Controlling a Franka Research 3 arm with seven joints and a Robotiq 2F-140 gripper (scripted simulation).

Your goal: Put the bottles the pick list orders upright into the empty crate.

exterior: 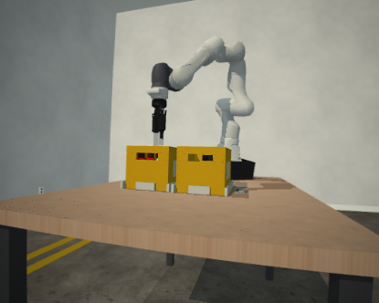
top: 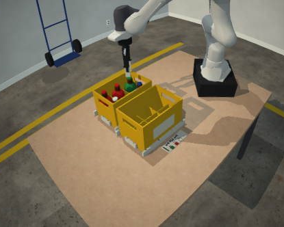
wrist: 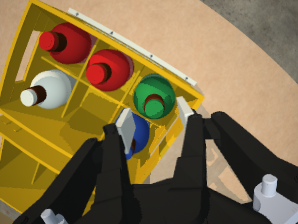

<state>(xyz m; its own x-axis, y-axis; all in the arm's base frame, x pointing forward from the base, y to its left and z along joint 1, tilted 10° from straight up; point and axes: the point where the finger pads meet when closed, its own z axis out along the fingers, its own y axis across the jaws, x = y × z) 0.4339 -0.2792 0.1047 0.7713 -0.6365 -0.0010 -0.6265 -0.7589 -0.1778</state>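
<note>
Right now my hand is 130 mm above the green bottle. The rest, counted from my hand: red-label bottle 90 mm ahead, 10 mm to the left, 130 mm below; white-capped bottle 170 mm ahead, 110 mm to the left, 130 mm below; blue-label bottle 10 mm behind, 90 mm to the left, 130 mm below.
</note>
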